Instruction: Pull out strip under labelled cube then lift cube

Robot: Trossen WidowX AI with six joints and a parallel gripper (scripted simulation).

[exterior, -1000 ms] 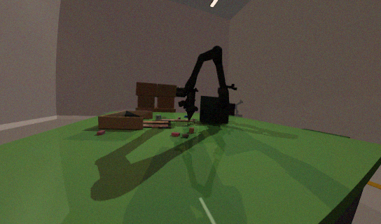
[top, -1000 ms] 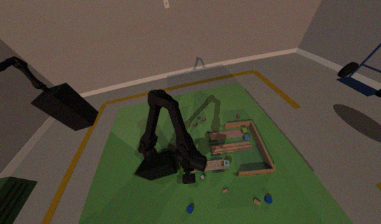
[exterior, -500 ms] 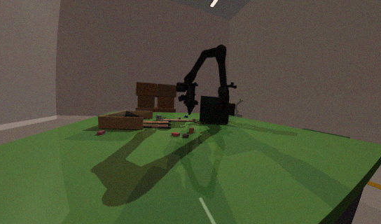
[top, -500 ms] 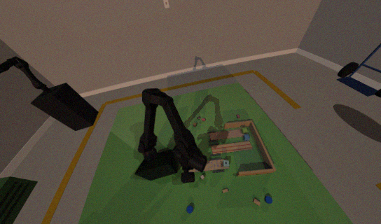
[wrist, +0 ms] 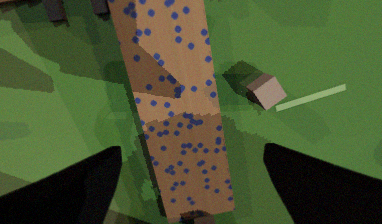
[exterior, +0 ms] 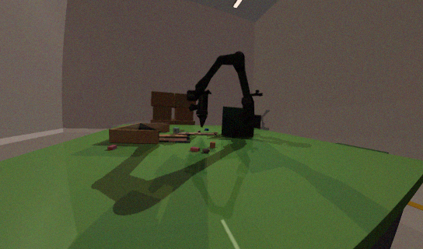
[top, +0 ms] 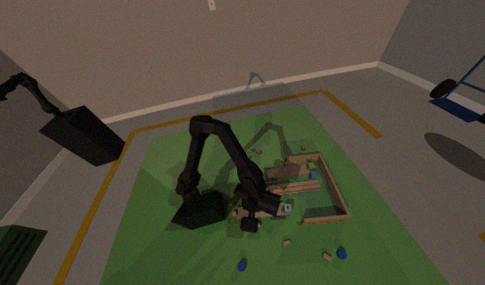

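Now: the labelled cube 150 mm ahead of my gripper tip, 30 mm to the right of it and 30 mm below it.
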